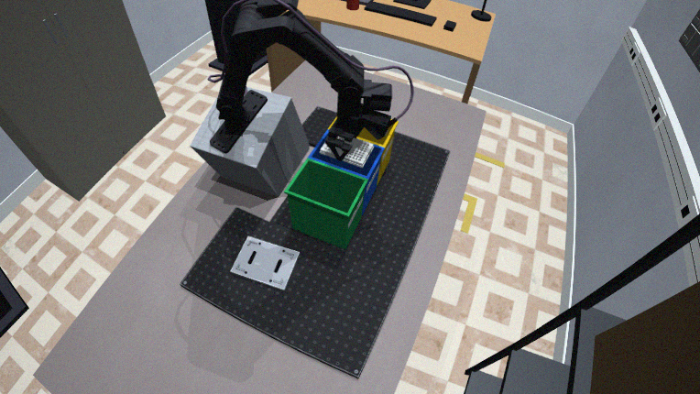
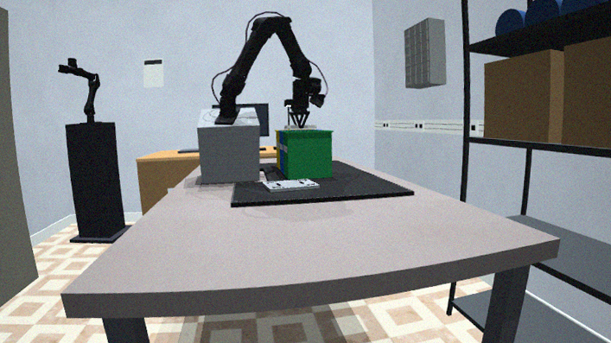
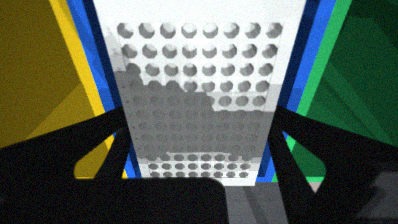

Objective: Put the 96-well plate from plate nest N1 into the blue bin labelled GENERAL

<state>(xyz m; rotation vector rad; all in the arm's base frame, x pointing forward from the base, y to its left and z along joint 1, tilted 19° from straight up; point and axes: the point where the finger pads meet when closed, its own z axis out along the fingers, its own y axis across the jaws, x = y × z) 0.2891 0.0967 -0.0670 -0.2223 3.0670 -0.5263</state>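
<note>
My hand is 11 cm above the blue bin. From my hand the other things lie so: white 96-well plate: right at my hand; yellow bin: 1 cm behind, 13 cm to the left, 11 cm below; green bin: 2 cm ahead, 13 cm to the right, 11 cm below.
</note>
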